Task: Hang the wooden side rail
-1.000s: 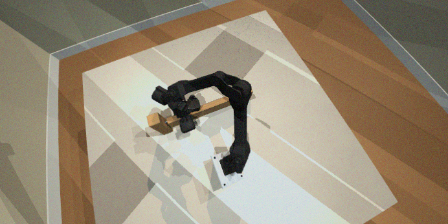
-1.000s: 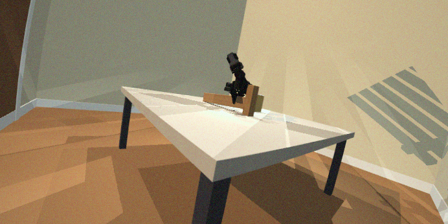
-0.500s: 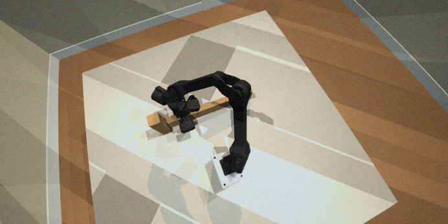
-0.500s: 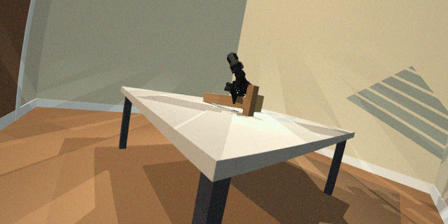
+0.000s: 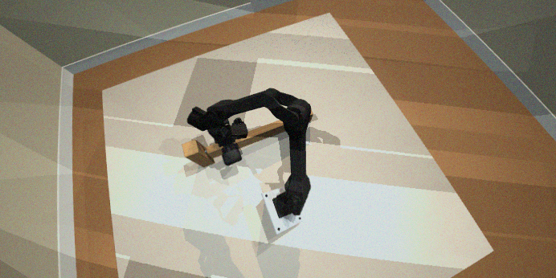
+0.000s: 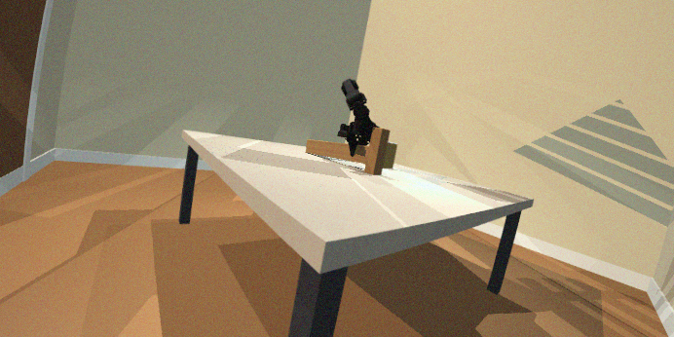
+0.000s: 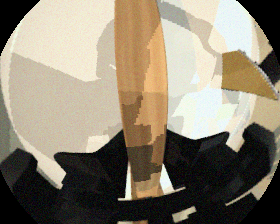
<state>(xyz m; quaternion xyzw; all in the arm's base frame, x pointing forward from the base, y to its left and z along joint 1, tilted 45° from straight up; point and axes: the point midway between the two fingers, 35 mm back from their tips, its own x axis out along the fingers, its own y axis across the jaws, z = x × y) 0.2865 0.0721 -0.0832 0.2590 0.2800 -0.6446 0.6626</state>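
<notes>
The headboard post lies 120 mm to the left of my gripper tip and 40 mm above it.
</notes>
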